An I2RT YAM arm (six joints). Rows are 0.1 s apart.
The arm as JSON. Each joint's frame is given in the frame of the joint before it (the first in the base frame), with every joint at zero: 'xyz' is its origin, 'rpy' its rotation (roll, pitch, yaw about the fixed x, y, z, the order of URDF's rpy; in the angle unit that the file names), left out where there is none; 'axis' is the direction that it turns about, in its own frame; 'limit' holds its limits. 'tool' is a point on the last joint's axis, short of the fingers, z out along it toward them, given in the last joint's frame.
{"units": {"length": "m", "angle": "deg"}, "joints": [
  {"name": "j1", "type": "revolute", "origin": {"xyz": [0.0, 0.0, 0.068], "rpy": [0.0, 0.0, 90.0]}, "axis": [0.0, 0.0, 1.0], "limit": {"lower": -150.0, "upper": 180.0}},
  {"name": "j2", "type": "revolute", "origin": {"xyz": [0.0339, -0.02, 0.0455], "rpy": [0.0, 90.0, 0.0]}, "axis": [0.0, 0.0, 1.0], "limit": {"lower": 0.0, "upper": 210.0}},
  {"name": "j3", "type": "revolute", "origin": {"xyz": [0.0, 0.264, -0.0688], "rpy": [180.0, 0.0, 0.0]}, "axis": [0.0, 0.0, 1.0], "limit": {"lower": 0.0, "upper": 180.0}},
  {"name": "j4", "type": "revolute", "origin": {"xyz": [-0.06, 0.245, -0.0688], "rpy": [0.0, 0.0, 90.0]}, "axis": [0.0, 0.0, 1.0], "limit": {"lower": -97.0, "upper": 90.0}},
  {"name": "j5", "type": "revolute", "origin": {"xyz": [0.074, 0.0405, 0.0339], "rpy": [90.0, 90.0, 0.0]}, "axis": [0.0, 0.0, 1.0], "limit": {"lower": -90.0, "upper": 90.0}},
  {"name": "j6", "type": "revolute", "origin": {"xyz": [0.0, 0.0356, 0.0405], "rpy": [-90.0, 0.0, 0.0]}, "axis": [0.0, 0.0, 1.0], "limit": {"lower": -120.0, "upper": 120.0}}
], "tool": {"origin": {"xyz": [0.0, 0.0, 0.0], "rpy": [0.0, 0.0, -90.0]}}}
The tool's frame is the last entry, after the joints.
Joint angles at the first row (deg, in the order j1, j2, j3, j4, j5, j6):
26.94 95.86 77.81 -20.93 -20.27 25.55
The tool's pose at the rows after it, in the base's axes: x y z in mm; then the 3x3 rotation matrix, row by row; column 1 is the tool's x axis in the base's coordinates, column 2 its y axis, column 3 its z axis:
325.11 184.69 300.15; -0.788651 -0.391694 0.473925; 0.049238 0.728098 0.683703; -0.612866 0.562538 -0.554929
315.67 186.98 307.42; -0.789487 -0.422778 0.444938; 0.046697 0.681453 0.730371; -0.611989 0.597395 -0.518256
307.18 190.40 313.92; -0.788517 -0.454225 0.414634; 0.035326 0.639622 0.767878; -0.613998 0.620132 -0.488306
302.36 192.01 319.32; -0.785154 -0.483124 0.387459; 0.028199 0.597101 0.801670; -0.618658 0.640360 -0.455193
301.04 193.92 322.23; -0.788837 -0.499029 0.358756; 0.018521 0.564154 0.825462; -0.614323 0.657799 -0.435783
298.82 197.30 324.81; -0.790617 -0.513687 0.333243; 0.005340 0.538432 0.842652; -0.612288 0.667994 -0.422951
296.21 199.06 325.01; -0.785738 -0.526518 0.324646; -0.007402 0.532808 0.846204; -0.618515 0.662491 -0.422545
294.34 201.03 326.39; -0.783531 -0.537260 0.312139; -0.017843 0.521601 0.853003; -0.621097 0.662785 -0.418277
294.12 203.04 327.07; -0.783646 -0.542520 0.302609; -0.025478 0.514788 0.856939; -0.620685 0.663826 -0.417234
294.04 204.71 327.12; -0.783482 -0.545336 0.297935; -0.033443 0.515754 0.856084; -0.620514 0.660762 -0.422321
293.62 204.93 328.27; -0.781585 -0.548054 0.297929; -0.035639 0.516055 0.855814; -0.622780 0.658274 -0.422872
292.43 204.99 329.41; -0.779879 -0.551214 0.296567; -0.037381 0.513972 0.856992; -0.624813 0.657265 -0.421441
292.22 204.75 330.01; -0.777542 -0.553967 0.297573; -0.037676 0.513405 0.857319; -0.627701 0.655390 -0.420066
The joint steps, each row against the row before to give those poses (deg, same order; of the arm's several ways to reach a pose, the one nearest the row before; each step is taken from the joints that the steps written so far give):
0.54 -2.29 -0.85 0.52 -2.55 0.70
0.75 -1.90 -1.09 1.11 -2.84 1.13
0.92 -1.46 -0.62 0.70 -2.29 0.63
0.38 -0.95 -0.41 1.15 -2.48 0.50
0.19 -0.05 0.28 0.38 -2.19 0.40
0.52 -0.01 0.36 0.09 -1.44 0.18
0.45 -0.25 -0.20 -0.07 -0.13 -0.59
0.38 -0.09 0.15 -0.12 -0.53 -0.25
0.27 0.24 0.40 -0.21 -0.35 -0.13
0.24 0.26 0.41 -0.52 0.09 -0.35
0.07 -0.04 0.22 -0.29 0.08 -0.18
0.11 -0.22 0.01 -0.12 -0.03 -0.08
-0.02 -0.09 0.01 0.02 0.00 -0.13

